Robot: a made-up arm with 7 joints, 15 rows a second.
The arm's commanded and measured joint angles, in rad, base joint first. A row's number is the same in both.
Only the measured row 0 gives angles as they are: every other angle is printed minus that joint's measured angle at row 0.
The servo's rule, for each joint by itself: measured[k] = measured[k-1] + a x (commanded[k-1-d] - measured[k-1]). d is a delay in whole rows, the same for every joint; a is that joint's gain. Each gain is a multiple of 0.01, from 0.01 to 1. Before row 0 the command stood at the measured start. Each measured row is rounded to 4 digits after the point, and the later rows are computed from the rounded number. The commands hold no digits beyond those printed.
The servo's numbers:
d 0
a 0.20 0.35 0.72 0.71 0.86 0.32 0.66
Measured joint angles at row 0:
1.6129, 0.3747, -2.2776, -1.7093, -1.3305, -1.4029, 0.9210
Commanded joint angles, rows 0 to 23:
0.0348, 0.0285, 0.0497, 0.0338, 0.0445, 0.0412, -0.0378
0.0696, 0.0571, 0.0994, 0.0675, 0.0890, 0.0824, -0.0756
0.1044, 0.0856, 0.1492, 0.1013, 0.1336, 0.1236, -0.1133
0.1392, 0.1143, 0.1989, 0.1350, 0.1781, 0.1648, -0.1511
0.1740, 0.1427, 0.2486, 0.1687, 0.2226, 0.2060, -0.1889
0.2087, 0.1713, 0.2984, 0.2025, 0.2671, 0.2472, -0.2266
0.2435, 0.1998, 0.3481, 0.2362, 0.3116, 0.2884, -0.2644
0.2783, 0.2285, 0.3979, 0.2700, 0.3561, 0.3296, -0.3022
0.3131, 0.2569, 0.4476, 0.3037, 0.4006, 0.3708, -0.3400
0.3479, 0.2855, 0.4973, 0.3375, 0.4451, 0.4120, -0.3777
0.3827, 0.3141, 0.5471, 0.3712, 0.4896, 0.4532, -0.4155
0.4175, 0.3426, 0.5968, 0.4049, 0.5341, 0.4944, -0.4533
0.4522, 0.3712, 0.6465, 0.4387, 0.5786, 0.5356, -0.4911
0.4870, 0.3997, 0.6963, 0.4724, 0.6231, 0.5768, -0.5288
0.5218, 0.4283, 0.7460, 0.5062, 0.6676, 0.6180, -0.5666
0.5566, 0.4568, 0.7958, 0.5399, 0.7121, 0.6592, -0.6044
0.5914, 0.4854, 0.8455, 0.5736, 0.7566, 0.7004, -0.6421
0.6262, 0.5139, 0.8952, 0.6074, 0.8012, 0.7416, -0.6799
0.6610, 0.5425, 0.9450, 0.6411, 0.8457, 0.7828, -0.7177
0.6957, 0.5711, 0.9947, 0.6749, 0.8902, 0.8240, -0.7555
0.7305, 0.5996, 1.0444, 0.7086, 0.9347, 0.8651, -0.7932
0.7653, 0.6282, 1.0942, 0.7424, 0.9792, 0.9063, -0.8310
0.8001, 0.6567, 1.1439, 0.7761, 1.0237, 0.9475, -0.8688
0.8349, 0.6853, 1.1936, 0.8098, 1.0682, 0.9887, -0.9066
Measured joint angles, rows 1 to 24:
0.0070, 0.0100, 0.0358, 0.0240, 0.0383, 0.0132, -0.0249
0.0195, 0.0265, 0.0816, 0.0549, 0.0819, 0.0353, -0.0584
0.0365, 0.0472, 0.1303, 0.0878, 0.1264, 0.0636, -0.0946
0.0570, 0.0707, 0.1797, 0.1213, 0.1709, 0.0960, -0.1319
0.0804, 0.0959, 0.2293, 0.1550, 0.2154, 0.1312, -0.1695
0.1061, 0.1223, 0.2791, 0.1887, 0.2599, 0.1683, -0.2072
0.1336, 0.1494, 0.3288, 0.2224, 0.3044, 0.2067, -0.2450
0.1625, 0.1771, 0.3786, 0.2562, 0.3489, 0.2460, -0.2828
0.1926, 0.2050, 0.4283, 0.2899, 0.3934, 0.2859, -0.3206
0.2237, 0.2332, 0.4780, 0.3237, 0.4379, 0.3263, -0.3583
0.2555, 0.2615, 0.5278, 0.3574, 0.4824, 0.3669, -0.3961
0.2879, 0.2899, 0.5775, 0.3911, 0.5269, 0.4077, -0.4339
0.3208, 0.3184, 0.6272, 0.4249, 0.5714, 0.4486, -0.4717
0.3540, 0.3469, 0.6770, 0.4586, 0.6159, 0.4896, -0.5094
0.3876, 0.3754, 0.7267, 0.4924, 0.6604, 0.5307, -0.5472
0.4214, 0.4039, 0.7765, 0.5261, 0.7049, 0.5718, -0.5850
0.4554, 0.4324, 0.8262, 0.5598, 0.7494, 0.6130, -0.6227
0.4896, 0.4609, 0.8759, 0.5936, 0.7939, 0.6542, -0.6605
0.5239, 0.4895, 0.9257, 0.6273, 0.8384, 0.6954, -0.6983
0.5583, 0.5181, 0.9754, 0.6611, 0.8829, 0.7366, -0.7361
0.5927, 0.5466, 1.0251, 0.6948, 0.9274, 0.7777, -0.7738
0.6272, 0.5752, 1.0749, 0.7286, 0.9719, 0.8189, -0.8116
0.6618, 0.6037, 1.1246, 0.7623, 1.0164, 0.8601, -0.8494
0.6964, 0.6323, 1.1743, 0.7960, 1.0609, 0.9013, -0.8872

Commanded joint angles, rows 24 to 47:
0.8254, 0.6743, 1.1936, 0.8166, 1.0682, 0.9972, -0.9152
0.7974, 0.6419, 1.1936, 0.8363, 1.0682, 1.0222, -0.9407
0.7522, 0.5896, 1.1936, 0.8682, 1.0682, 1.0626, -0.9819
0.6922, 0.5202, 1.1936, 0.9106, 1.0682, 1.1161, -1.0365
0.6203, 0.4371, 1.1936, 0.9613, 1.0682, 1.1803, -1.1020
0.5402, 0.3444, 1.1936, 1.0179, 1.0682, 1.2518, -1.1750
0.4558, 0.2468, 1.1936, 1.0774, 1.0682, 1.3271, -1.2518
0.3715, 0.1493, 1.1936, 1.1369, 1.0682, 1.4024, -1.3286
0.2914, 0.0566, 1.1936, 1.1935, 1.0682, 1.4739, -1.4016
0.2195, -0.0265, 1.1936, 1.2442, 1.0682, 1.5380, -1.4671
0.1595, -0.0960, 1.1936, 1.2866, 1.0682, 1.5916, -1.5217
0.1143, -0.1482, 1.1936, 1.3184, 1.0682, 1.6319, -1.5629
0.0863, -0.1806, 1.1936, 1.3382, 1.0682, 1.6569, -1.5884
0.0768, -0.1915, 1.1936, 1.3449, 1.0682, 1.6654, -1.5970
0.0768, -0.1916, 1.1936, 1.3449, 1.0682, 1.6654, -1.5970
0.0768, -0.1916, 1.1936, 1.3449, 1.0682, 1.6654, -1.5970
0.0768, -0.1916, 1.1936, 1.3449, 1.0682, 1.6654, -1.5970
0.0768, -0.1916, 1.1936, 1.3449, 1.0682, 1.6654, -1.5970
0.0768, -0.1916, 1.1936, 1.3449, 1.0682, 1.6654, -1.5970
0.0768, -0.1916, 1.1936, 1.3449, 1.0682, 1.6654, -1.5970
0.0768, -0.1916, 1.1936, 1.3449, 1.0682, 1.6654, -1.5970
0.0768, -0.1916, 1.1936, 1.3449, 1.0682, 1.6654, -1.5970
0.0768, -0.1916, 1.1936, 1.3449, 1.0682, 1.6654, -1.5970
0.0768, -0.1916, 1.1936, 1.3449, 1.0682, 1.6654, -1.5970
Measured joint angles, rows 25 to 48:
0.7222, 0.6470, 1.1882, 0.8106, 1.0672, 0.9320, -0.9057
0.7372, 0.6452, 1.1921, 0.8288, 1.0681, 0.9609, -0.9288
0.7402, 0.6257, 1.1932, 0.8568, 1.0682, 0.9934, -0.9638
0.7306, 0.5888, 1.1935, 0.8950, 1.0682, 1.0327, -1.0118
0.7085, 0.5357, 1.1936, 0.9421, 1.0682, 1.0799, -1.0713
0.6748, 0.4687, 1.1936, 0.9959, 1.0682, 1.1349, -1.1397
0.6310, 0.3910, 1.1936, 1.0538, 1.0682, 1.1964, -1.2137
0.5791, 0.3064, 1.1936, 1.1128, 1.0682, 1.2623, -1.2895
0.5216, 0.2190, 1.1936, 1.1701, 1.0682, 1.3300, -1.3635
0.4612, 0.1331, 1.1936, 1.2227, 1.0682, 1.3966, -1.4319
0.4009, 0.0529, 1.1936, 1.2681, 1.0682, 1.4590, -1.4912
0.3436, -0.0175, 1.1936, 1.3038, 1.0682, 1.5143, -1.5385
0.2921, -0.0746, 1.1936, 1.3282, 1.0682, 1.5599, -1.5714
0.2490, -0.1155, 1.1936, 1.3401, 1.0682, 1.5937, -1.5883
0.2146, -0.1421, 1.1936, 1.3435, 1.0682, 1.6166, -1.5940
0.1870, -0.1594, 1.1936, 1.3445, 1.0682, 1.6322, -1.5960
0.1650, -0.1707, 1.1936, 1.3448, 1.0682, 1.6428, -1.5967
0.1474, -0.1780, 1.1936, 1.3449, 1.0682, 1.6500, -1.5969
0.1333, -0.1828, 1.1936, 1.3449, 1.0682, 1.6549, -1.5970
0.1220, -0.1859, 1.1936, 1.3449, 1.0682, 1.6583, -1.5970
0.1130, -0.1879, 1.1936, 1.3449, 1.0682, 1.6606, -1.5970
0.1058, -0.1892, 1.1936, 1.3449, 1.0682, 1.6621, -1.5970
0.1000, -0.1900, 1.1936, 1.3449, 1.0682, 1.6632, -1.5970
0.0954, -0.1906, 1.1936, 1.3449, 1.0682, 1.6639, -1.5970

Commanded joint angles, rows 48 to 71:
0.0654, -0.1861, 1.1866, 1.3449, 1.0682, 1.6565, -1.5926
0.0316, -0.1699, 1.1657, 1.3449, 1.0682, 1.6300, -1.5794
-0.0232, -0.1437, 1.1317, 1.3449, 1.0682, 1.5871, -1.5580
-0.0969, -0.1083, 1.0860, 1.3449, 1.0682, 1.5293, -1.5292
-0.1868, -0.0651, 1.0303, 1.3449, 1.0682, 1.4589, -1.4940
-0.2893, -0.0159, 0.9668, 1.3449, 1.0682, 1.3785, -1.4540
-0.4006, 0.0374, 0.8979, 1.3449, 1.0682, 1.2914, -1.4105
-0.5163, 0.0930, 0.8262, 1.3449, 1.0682, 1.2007, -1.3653
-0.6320, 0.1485, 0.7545, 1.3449, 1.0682, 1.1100, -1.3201
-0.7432, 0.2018, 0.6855, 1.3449, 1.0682, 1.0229, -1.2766
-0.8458, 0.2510, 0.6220, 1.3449, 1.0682, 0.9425, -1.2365
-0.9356, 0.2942, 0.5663, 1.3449, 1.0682, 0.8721, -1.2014
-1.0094, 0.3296, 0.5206, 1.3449, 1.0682, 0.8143, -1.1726
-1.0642, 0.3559, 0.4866, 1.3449, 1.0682, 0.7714, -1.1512
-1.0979, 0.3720, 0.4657, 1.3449, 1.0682, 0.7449, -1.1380
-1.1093, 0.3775, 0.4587, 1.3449, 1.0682, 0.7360, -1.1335
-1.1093, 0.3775, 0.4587, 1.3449, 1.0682, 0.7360, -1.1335
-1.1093, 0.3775, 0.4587, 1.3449, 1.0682, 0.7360, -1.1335
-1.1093, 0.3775, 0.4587, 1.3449, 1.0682, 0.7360, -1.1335
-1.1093, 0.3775, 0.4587, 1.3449, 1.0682, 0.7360, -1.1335
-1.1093, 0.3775, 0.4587, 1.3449, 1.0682, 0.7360, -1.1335
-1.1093, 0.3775, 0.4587, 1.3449, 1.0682, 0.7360, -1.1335
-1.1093, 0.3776, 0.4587, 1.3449, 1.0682, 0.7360, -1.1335
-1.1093, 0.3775, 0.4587, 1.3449, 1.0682, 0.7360, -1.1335
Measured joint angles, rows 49 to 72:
0.0894, -0.1890, 1.1886, 1.3449, 1.0682, 1.6615, -1.5941
0.0778, -0.1823, 1.1721, 1.3449, 1.0682, 1.6514, -1.5844
0.0576, -0.1688, 1.1430, 1.3449, 1.0682, 1.6308, -1.5670
0.0267, -0.1476, 1.1020, 1.3449, 1.0682, 1.5983, -1.5421
-0.0160, -0.1187, 1.0504, 1.3449, 1.0682, 1.5537, -1.5104
-0.0707, -0.0827, 0.9902, 1.3449, 1.0682, 1.4976, -1.4732
-0.1367, -0.0407, 0.9237, 1.3449, 1.0682, 1.4316, -1.4318
-0.2126, 0.0061, 0.8535, 1.3449, 1.0682, 1.3577, -1.3879
-0.2965, 0.0559, 0.7822, 1.3449, 1.0682, 1.2784, -1.3432
-0.3858, 0.1070, 0.7126, 1.3449, 1.0682, 1.1966, -1.2992
-0.4778, 0.1574, 0.6474, 1.3449, 1.0682, 1.1153, -1.2578
-0.5694, 0.2053, 0.5890, 1.3449, 1.0682, 1.0375, -1.2206
-0.6574, 0.2488, 0.5398, 1.3449, 1.0682, 0.9661, -1.1889
-0.7388, 0.2863, 0.5015, 1.3449, 1.0682, 0.9038, -1.1640
-0.8106, 0.3163, 0.4757, 1.3449, 1.0682, 0.8530, -1.1468
-0.8703, 0.3377, 0.4635, 1.3449, 1.0682, 0.8156, -1.1380
-0.9181, 0.3516, 0.4600, 1.3449, 1.0682, 0.7901, -1.1350
-0.9563, 0.3607, 0.4591, 1.3449, 1.0682, 0.7728, -1.1340
-0.9869, 0.3666, 0.4588, 1.3449, 1.0682, 0.7610, -1.1337
-1.0114, 0.3704, 0.4587, 1.3449, 1.0682, 0.7530, -1.1336
-1.0310, 0.3729, 0.4587, 1.3449, 1.0682, 0.7476, -1.1335
-1.0467, 0.3745, 0.4587, 1.3449, 1.0682, 0.7439, -1.1335
-1.0592, 0.3756, 0.4587, 1.3449, 1.0682, 0.7414, -1.1335
-1.0692, 0.3763, 0.4587, 1.3449, 1.0682, 0.7397, -1.1335

